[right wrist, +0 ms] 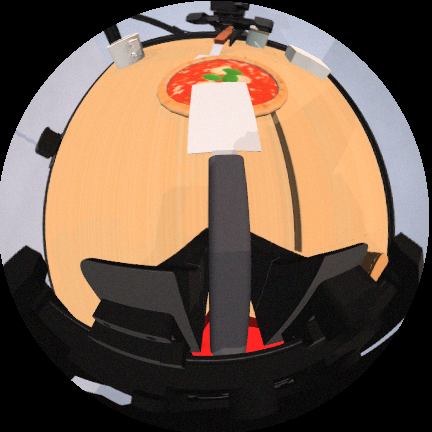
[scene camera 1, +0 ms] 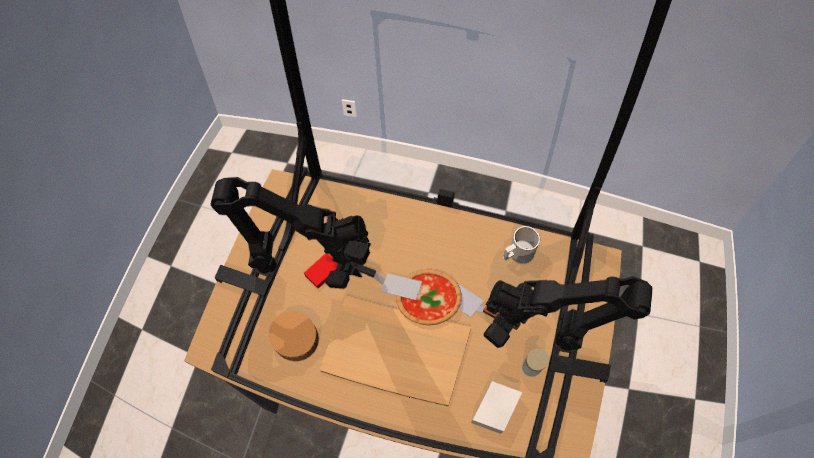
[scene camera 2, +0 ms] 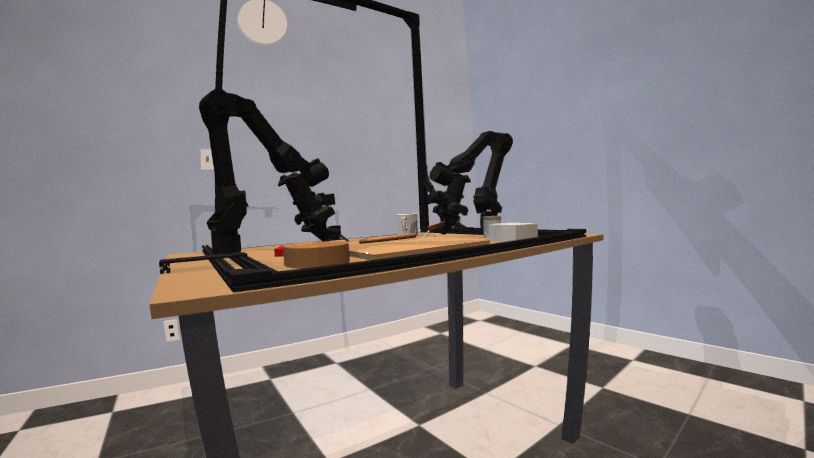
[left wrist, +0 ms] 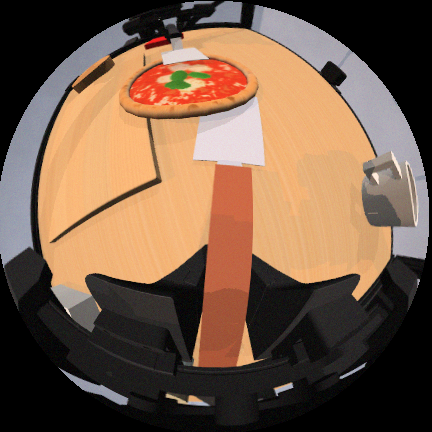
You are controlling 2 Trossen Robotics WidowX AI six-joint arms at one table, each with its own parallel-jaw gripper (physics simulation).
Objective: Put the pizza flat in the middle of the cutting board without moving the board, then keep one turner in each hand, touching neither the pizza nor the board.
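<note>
The pizza (scene camera 1: 429, 312) (left wrist: 235, 101) lies face up over the back right part of the cutting board (scene camera 1: 392, 358) (scene camera 2: 421, 246) and reaches past its back edge. In scene camera 2 the pizza (scene camera 2: 388, 238) looks slightly tilted. My left gripper (left wrist: 222, 250) is shut on the brown handle of a turner. That turner's blade (scene camera 1: 471, 301) (left wrist: 229, 142) is partly hidden under the pizza's right edge. My right gripper (right wrist: 222, 232) is shut on the dark handle of the other turner. Its blade (scene camera 1: 401, 285) (right wrist: 222, 120) overlaps the pizza's left edge from above; whether it touches is unclear.
A mug (scene camera 1: 524, 244) (left wrist: 387, 200) stands at the back right. A red block (scene camera 1: 319, 271) lies below the right gripper. A round wooden block (scene camera 1: 292, 334) (scene camera 2: 316, 255) is left of the board. A jar (scene camera 1: 535, 361) and a white box (scene camera 1: 496, 405) (scene camera 2: 513, 231) stand at the right.
</note>
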